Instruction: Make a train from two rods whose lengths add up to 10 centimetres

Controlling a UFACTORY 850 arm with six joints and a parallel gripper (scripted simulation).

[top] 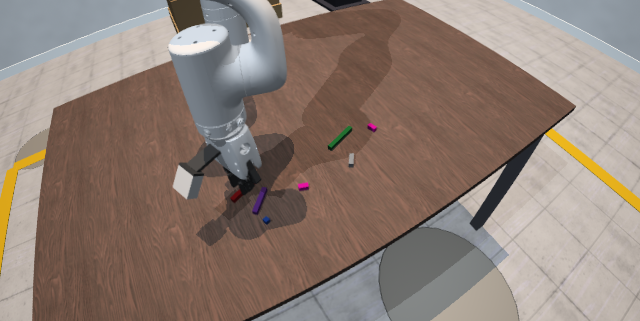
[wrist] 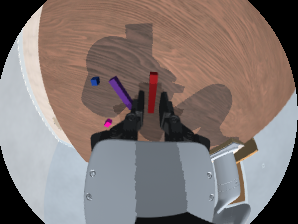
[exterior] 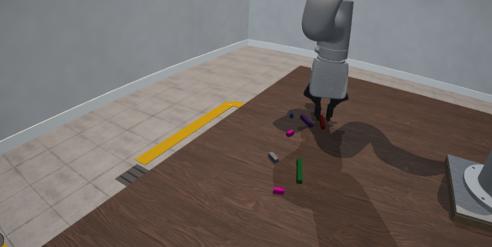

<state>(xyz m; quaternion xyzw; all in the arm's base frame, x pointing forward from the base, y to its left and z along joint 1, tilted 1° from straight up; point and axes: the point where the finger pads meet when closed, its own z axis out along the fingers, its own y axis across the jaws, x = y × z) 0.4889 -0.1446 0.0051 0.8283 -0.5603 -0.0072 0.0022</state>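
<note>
The red rod is 30 mm below my hand. Round my hand: grey rod: 230 mm to the left, 50 mm ahead, 30 mm below; then purple rod: 40 mm ahead, 30 mm below, 20 mm to the left; then small blue rod: 90 mm ahead, 30 mm below, 10 mm to the left.
</note>
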